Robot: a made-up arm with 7 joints. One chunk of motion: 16 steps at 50 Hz.
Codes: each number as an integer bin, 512 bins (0 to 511) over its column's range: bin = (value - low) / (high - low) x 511, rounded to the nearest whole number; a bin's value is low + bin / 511 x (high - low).
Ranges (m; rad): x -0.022..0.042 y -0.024..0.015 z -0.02..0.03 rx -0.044..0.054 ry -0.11..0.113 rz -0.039..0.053
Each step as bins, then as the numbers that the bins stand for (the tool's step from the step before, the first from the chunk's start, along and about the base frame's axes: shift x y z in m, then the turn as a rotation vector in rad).
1 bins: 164 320 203 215 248 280
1 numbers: -0.00146 0.00042 -0.00014 -0.00277 -0.00177 0.01141
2 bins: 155 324 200 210 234 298
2 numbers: -0.00259 0.00073 -0.00043 -0.00373 -0.00788 0.01465
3 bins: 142 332 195 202 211 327
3 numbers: -0.00422 0.00134 -0.00092 -0.00526 -0.01792 0.01987
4 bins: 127 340 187 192 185 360
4 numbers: -0.00609 0.00195 -0.00170 -0.00718 -0.02927 0.02581
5 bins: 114 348 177 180 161 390
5 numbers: -0.00772 0.00256 -0.00268 -0.00948 -0.03974 0.03122
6 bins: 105 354 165 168 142 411
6 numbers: -0.00885 0.00302 -0.00386 -0.01178 -0.04803 0.03500
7 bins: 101 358 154 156 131 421
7 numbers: -0.00935 0.00332 -0.00493 -0.01408 -0.05283 0.03680
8 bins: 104 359 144 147 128 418
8 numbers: -0.00897 0.00340 -0.00591 -0.01581 -0.05414 0.03626
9 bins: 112 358 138 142 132 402
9 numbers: -0.00797 0.00332 -0.00650 -0.01677 -0.05240 0.03338
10 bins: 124 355 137 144 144 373
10 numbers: -0.00647 0.00309 -0.00659 -0.01638 -0.04716 0.02815
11 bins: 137 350 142 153 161 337
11 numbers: -0.00484 0.00271 -0.00611 -0.01466 -0.03974 0.02167
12 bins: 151 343 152 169 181 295
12 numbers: -0.00309 0.00218 -0.00513 -0.01159 -0.03101 0.01411
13 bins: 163 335 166 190 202 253
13 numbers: -0.00159 0.00157 -0.00376 -0.00756 -0.02185 0.00655
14 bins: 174 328 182 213 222 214
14 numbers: -0.00021 0.00103 -0.00219 -0.00315 -0.01312 -0.00047
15 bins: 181 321 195 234 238 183
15 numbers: 0.00067 0.00050 -0.00092 0.00088 -0.00614 -0.00605
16 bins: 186 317 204 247 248 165
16 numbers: 0.00130 0.00019 -0.00004 0.00337 -0.00177 -0.00929
